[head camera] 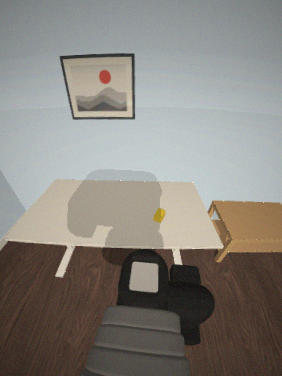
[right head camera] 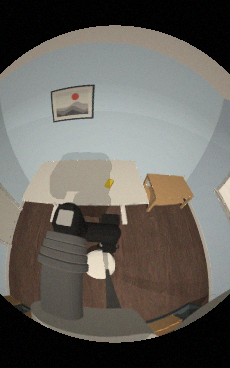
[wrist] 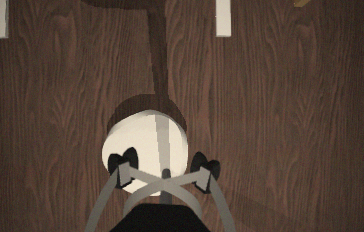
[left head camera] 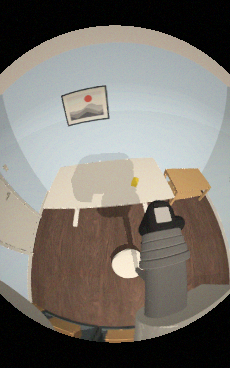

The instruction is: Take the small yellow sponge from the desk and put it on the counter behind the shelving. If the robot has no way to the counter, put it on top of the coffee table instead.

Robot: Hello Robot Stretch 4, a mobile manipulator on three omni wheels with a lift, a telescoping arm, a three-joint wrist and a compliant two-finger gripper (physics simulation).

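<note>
The gripper is seen in the pictures, along with a white desk, a wooden coffee table and a framed picture.
</note>
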